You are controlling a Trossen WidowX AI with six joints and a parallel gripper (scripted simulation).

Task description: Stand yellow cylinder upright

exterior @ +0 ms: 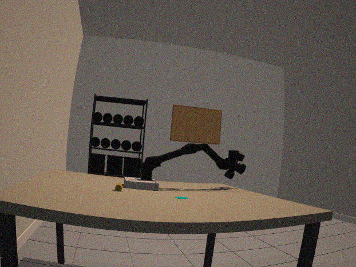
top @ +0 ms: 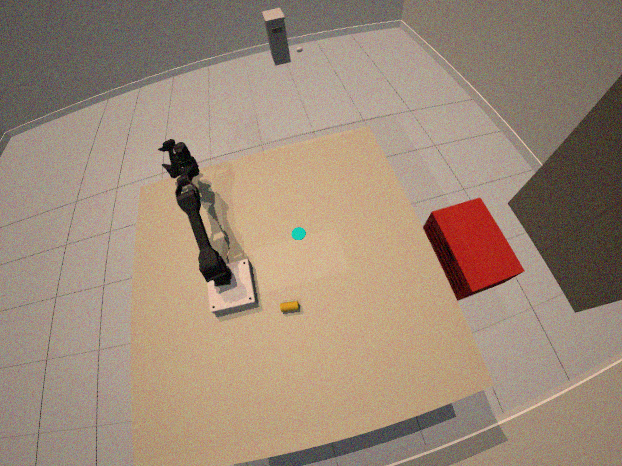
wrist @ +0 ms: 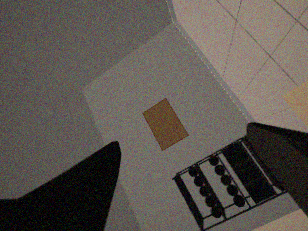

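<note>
The yellow tall cylinder lies 550 mm ahead of my gripper tip, 780 mm to the right of it and 140 mm below it. From my gripper tip the other things lie so: cyan circle 620 mm ahead, 470 mm to the right, 150 mm below.
</note>
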